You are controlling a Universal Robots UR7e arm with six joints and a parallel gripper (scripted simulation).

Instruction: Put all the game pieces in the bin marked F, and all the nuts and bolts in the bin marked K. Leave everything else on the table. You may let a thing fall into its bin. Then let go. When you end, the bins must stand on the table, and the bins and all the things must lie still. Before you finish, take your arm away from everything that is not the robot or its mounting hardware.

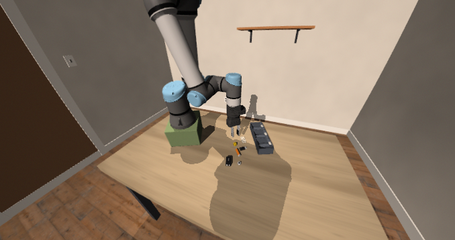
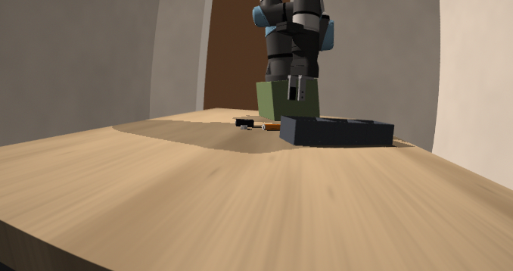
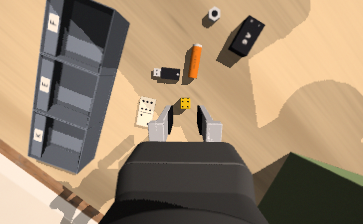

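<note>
Right now my hand is 90 mm above the yellow die. From my hand the other things lie so: orange battery 90 mm below, 50 mm to the right, 40 mm ahead; white domino 90 mm below, 60 mm to the left, 30 mm ahead; black USB stick 90 mm below, 60 mm ahead.
</note>
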